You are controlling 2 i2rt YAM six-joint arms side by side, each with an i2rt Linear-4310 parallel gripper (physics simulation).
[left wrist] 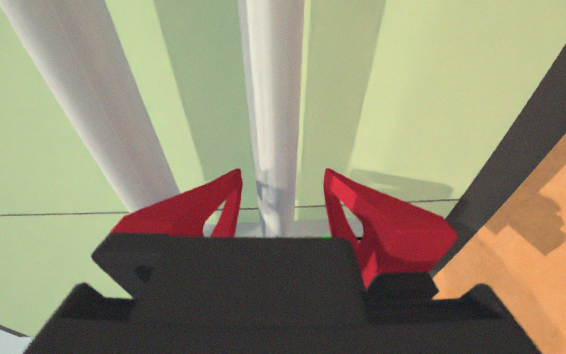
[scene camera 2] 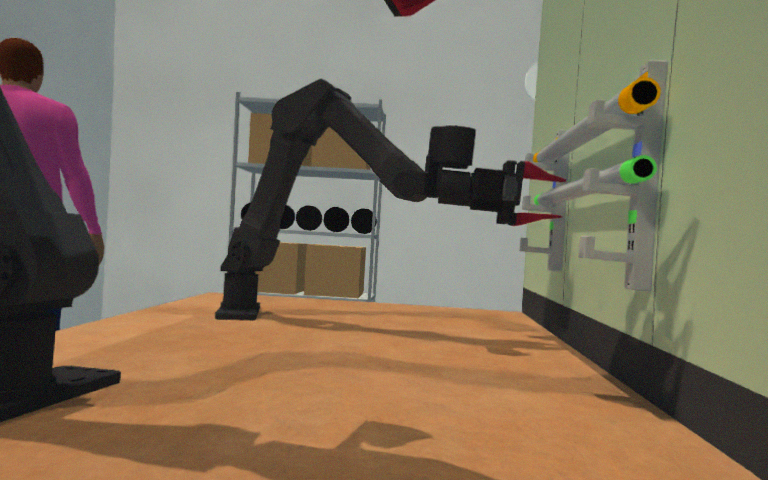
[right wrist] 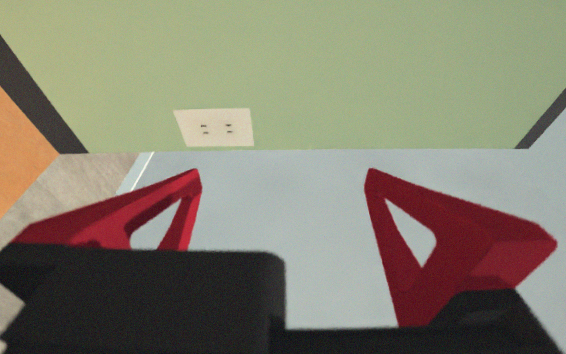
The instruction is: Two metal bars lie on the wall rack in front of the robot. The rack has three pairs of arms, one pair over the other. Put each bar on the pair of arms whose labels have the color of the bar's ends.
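Seen in the pictures: left gripper, fingertip midpoint: [left wrist: 282, 176]; right gripper, fingertip midpoint: [right wrist: 282, 178]; left arm's base, origin of the base link: [scene camera 2: 239, 312]; right arm's base, origin of the base link: [scene camera 2: 3, 404].
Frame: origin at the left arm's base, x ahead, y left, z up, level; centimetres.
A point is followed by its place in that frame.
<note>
The orange-ended bar [scene camera 2: 573, 136] @(y -38.9, x 46.9, z 31.6 cm) [left wrist: 95, 110] @(y -29.3, x 49.0, z 31.7 cm) lies on the rack's top pair of arms. The green-ended bar [scene camera 2: 610, 177] @(y -55.3, x 43.7, z 24.2 cm) [left wrist: 275, 100] @(y -29.4, x 49.4, z 24.5 cm) lies on the middle pair, which has blue labels. The lowest pair of arms [scene camera 2: 608, 256] @(y -57.0, x 43.1, z 15.3 cm), with green labels, bears no bar. The rack [scene camera 2: 640, 268] @(y -57.7, x 46.4, z 14.2 cm) is fixed to the green wall. My left gripper [scene camera 2: 562, 198] @(y -24.4, x 52.9, z 24.0 cm) [left wrist: 282, 176] @(y -24.4, x 52.9, z 24.0 cm) is partly open, its fingers above and below the green-ended bar near its far end, without gripping it. My right gripper [right wrist: 282, 178] @(y -77.7, x 21.4, z 40.6 cm) is wide open and empty. One red finger shows at the top edge in scene camera 2.
The wooden table [scene camera 2: 339, 407] @(y -63.8, x 13.6, z 0.0 cm) spans below, with a dark strip [scene camera 2: 611, 339] @(y -45.9, x 50.3, z 4.4 cm) along the wall's foot. A white outlet [right wrist: 216, 128] @(y -93.5, x 39.8, z 30.1 cm) is on the green wall in the right wrist view. A shelf unit [scene camera 2: 305, 169] with boxes and a person [scene camera 2: 48, 118] stand in the background.
</note>
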